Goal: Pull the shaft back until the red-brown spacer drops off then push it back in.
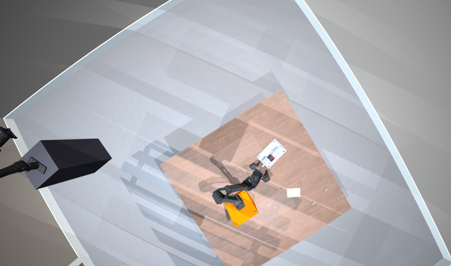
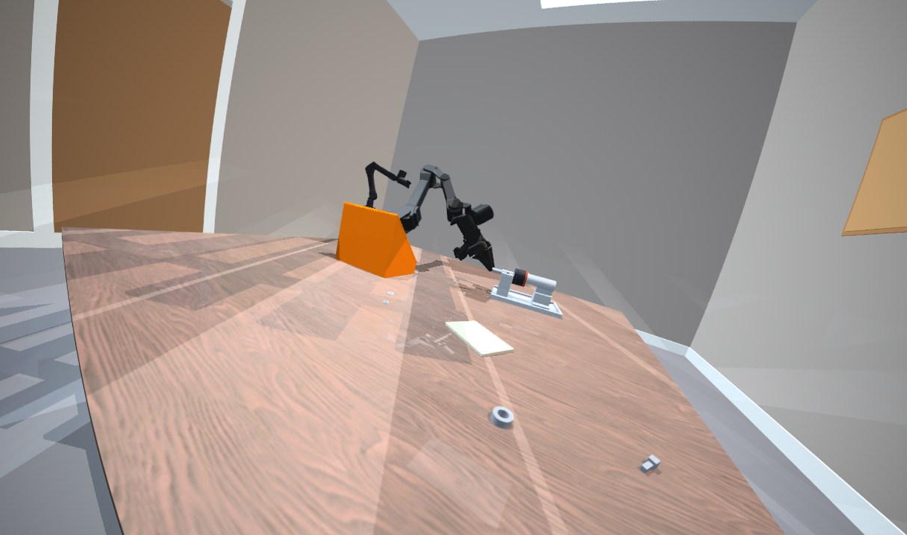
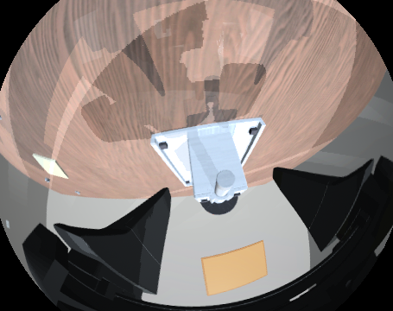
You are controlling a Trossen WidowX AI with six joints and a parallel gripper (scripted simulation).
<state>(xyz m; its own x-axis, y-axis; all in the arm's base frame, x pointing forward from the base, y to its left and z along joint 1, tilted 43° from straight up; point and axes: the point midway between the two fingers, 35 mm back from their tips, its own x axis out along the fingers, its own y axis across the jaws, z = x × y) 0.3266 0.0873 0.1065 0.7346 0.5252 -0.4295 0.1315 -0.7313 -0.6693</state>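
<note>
Right now my gripper tip is 60 mm short of the shaft and 10 mm to the right of it. From my gripper tip the other things lie so: small grey part 330 mm ahead, 560 mm to the right, 80 mm below; red-brown spacer 110 mm ahead, 20 mm to the left; cream flat plate 80 mm ahead, 390 mm to the right, 80 mm below.
</note>
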